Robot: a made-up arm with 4 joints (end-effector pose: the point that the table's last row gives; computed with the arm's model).
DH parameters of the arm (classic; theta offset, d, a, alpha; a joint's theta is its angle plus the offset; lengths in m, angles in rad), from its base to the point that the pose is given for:
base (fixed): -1.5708 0.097 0 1.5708
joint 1: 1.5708 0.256 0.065 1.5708
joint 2: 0 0.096 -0.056 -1.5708
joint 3: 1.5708 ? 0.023 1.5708
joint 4: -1.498 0 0.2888 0
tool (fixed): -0.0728 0.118 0 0
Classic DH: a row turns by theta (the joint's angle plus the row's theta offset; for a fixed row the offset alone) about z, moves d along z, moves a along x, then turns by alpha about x.
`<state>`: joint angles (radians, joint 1 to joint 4).
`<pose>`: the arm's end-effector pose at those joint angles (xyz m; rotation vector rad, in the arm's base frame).
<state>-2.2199 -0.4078 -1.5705 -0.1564</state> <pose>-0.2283 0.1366 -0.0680 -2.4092 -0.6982 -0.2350</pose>
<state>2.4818 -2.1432 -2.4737 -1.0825</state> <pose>-0.4533 0.1718 -0.1323 1.0294 -1.7234 -2.0619</pose>
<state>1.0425 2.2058 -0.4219 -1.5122</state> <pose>-0.0950 -0.2446 0.3995 0.7846 -1.2754 0.3080</pose>
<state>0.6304 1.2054 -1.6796 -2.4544</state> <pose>-0.1864 -0.4134 -0.1401 0.7813 0.6860 -1.0943</pose>
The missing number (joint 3, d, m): 0.233
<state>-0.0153 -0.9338 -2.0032 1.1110</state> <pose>-0.2025 -0.3288 0.3508 1.7867 -0.4400 -0.1616</pose>
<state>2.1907 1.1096 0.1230 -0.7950</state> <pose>-0.3364 0.2148 0.2486 -1.4892 -1.3350 0.6921</pose>
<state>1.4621 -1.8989 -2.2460 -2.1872</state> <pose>-0.4213 0.5169 0.2017 -0.7529 -0.2307 2.0715</pose>
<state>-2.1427 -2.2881 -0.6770 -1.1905</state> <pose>-0.2705 0.0076 -0.3196 -0.1041 2.0001 1.1835</pose>
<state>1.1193 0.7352 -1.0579 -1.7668</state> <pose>-0.3024 -0.3988 0.2684 0.2340 -0.2706 -1.0978</pose>
